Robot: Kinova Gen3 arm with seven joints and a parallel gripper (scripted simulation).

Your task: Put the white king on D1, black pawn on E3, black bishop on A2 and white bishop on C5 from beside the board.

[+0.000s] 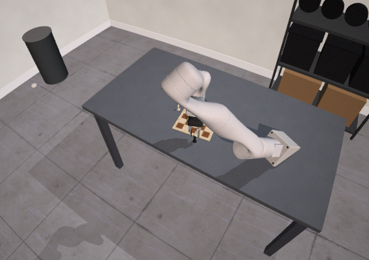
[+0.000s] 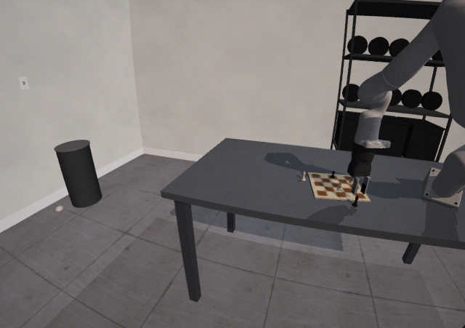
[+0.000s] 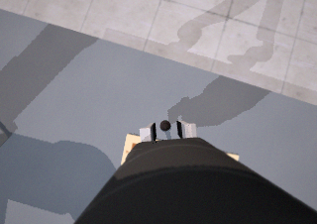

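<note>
My hand is 5 cm above the black bishop. Also, from my hand: chessboard: 12 cm to the right, 8 cm ahead, 7 cm below; then white king: 18 cm to the right, 3 cm below, 2 cm ahead; then black pawn: 19 cm to the right, 10 cm ahead, 5 cm below.
</note>
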